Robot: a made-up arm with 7 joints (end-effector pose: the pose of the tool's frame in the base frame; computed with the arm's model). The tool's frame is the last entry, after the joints. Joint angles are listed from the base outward.
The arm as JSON. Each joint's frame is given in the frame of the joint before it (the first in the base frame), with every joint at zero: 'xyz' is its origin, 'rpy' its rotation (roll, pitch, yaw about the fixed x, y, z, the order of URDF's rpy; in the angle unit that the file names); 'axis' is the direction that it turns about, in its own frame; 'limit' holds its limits. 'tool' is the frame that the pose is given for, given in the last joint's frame.
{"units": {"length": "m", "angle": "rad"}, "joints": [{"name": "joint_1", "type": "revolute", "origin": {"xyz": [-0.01, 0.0, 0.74], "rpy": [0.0, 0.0, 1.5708]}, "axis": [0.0, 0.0, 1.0], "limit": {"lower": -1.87, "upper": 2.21}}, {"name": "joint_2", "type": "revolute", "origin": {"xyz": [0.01, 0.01, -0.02], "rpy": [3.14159, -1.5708, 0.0]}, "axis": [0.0, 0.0, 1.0], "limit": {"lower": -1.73, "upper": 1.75}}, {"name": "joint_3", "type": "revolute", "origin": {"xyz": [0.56, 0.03, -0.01], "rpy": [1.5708, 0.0, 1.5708]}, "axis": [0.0, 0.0, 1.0], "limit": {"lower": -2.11, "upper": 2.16}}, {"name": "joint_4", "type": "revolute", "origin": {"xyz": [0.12, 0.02, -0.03], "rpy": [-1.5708, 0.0, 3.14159]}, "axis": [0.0, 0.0, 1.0], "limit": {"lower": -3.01, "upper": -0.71}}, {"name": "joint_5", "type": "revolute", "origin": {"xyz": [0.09, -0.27, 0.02], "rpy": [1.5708, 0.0, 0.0]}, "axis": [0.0, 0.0, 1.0], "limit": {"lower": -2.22, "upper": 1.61}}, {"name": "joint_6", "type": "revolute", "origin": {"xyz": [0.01, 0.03, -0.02], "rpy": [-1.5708, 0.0, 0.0]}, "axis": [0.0, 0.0, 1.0], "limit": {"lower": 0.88, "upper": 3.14}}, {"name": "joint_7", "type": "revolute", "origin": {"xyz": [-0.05, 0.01, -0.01], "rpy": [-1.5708, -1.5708, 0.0]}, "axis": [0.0, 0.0, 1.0], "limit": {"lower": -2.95, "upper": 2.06}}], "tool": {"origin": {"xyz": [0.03, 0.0, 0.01], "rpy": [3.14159, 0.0, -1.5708]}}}
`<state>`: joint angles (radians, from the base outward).
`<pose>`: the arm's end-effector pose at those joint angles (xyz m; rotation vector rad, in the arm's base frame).
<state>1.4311 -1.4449 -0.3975 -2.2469 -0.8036 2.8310 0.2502</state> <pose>0.1002 -0.4469 1.2090 0.9199 -1.7846 0.6004</pose>
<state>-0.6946 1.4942 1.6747 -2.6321 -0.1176 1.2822 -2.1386</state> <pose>0.4079 0.0759 0.7382 -1.5453 -0.1471 -1.6431</pose>
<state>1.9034 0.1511 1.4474 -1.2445 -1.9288 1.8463 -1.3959</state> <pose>-0.4392 0.0206 1.4426 0.7556 1.8465 -1.1029</pose>
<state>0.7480 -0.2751 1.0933 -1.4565 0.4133 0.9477 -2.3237</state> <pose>-0.2508 0.2852 1.3612 -0.2719 -0.4090 -1.9720</pose>
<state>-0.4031 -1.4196 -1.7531 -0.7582 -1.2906 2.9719 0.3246</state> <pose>-0.8538 0.1381 0.8695 1.8708 0.7008 2.4022</pose>
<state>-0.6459 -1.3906 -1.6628 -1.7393 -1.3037 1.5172 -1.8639</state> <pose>-0.7449 -0.0167 0.7940 0.1200 -0.1625 -0.2051</pose>
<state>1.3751 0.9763 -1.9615 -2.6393 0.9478 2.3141 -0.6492</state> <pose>0.3045 0.0867 1.0117 -0.3329 -0.2286 -0.6142</pose>
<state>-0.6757 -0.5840 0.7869 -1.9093 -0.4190 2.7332 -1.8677</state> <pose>0.1623 0.2943 1.3934 -1.7225 -0.1694 1.9713</pose>
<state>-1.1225 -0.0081 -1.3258 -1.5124 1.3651 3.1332 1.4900</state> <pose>-0.3216 -0.2337 1.3405 -0.3524 1.6457 0.7470</pose>
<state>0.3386 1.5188 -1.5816 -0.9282 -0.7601 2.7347 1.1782</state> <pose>0.8218 0.0119 0.7417 -1.5623 -1.0378 0.1077</pose>
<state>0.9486 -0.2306 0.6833 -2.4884 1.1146 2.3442 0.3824</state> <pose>-0.0271 0.2920 1.1178 0.4294 0.5119 0.4371</pose>
